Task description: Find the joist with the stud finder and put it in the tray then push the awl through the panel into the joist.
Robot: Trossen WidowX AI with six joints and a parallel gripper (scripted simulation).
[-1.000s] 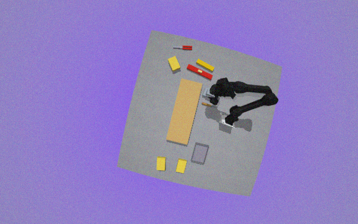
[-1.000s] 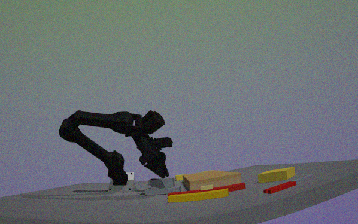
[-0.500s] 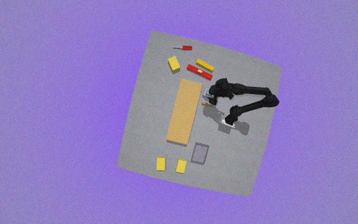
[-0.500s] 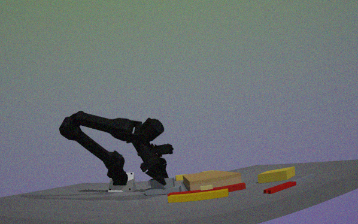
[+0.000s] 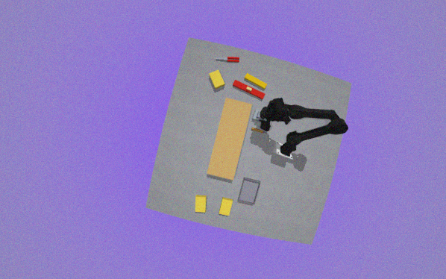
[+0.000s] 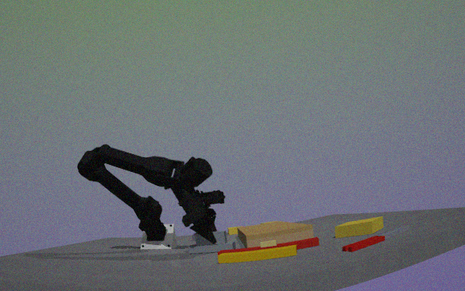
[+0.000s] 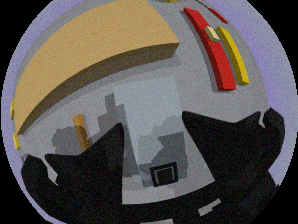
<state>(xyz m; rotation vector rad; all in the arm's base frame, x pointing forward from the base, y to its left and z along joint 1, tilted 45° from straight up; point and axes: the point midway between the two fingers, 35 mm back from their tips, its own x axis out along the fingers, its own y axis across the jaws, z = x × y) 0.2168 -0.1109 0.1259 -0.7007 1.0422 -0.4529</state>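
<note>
My gripper tip is now 3 cm past the stud finder and 2 cm below it. The rest, counted from my gripper tip: yellow bar 11 cm ahead, 22 cm to the right, 2 cm below; awl 5 cm behind, 9 cm to the left, 2 cm below; red level 14 cm ahead, 15 cm to the right, 1 cm below.
</note>
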